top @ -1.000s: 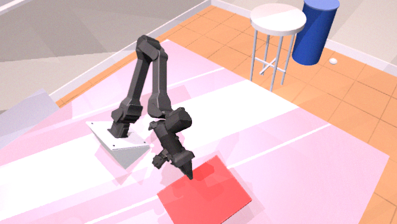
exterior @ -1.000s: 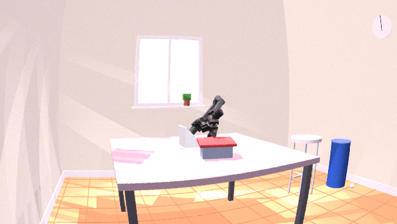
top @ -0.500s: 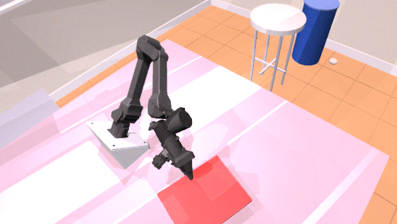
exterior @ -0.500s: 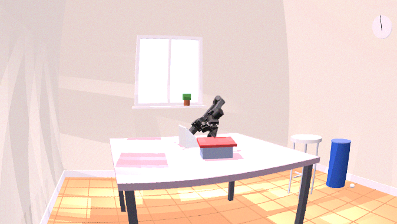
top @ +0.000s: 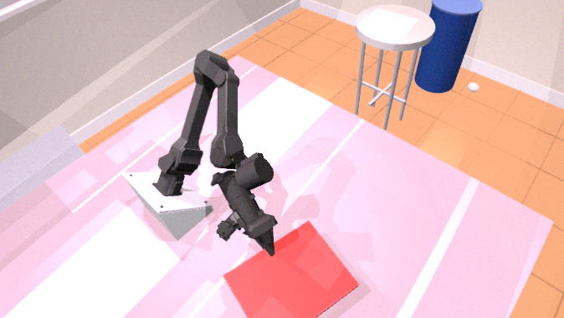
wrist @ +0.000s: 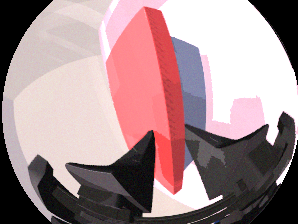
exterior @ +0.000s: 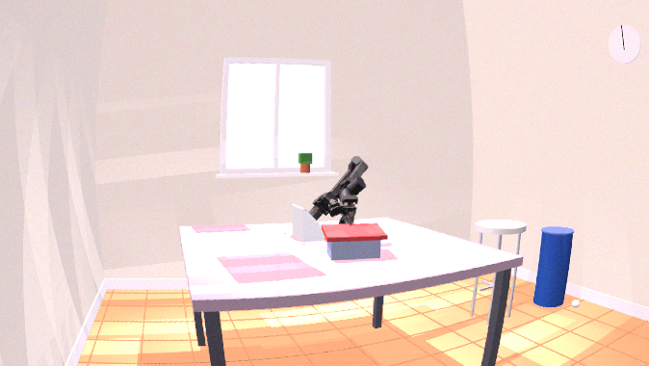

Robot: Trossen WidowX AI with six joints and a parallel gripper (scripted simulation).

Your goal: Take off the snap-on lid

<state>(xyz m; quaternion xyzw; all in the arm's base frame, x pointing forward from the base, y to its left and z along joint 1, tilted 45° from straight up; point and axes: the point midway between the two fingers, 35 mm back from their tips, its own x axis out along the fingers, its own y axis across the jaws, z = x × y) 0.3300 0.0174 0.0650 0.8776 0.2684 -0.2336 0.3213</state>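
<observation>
The red lid lies 8 cm ahead of my gripper tip and 2 cm to the right of it. From my gripper tip the other things lie so: grey-blue storage box: 7 cm ahead, 6 cm below, 2 cm to the right.
</observation>
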